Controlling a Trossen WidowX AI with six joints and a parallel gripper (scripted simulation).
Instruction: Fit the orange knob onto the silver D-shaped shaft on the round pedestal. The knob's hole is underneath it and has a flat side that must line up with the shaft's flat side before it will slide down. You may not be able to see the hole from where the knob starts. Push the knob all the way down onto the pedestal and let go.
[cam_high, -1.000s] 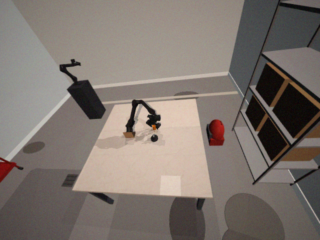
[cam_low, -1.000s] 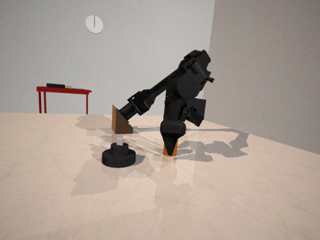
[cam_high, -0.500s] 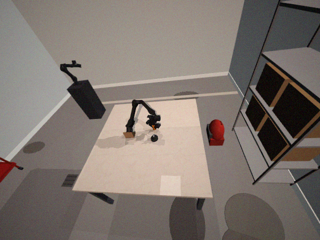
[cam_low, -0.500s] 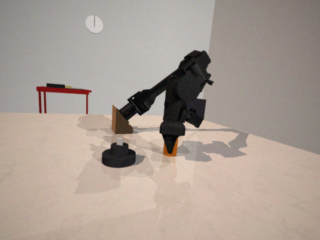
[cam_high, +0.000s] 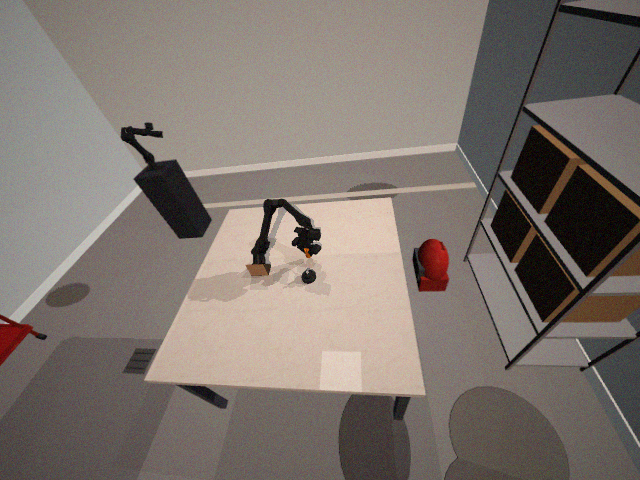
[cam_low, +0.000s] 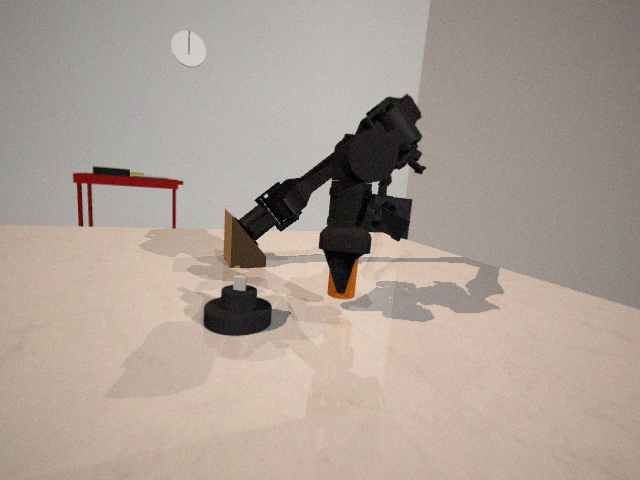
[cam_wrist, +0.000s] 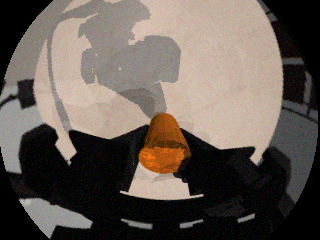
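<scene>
Right now my gripper tip is 15 cm to the left of the round pedestal and 1 cm short of it. Round my gripper tip: orange knob: 3 cm above.
</scene>
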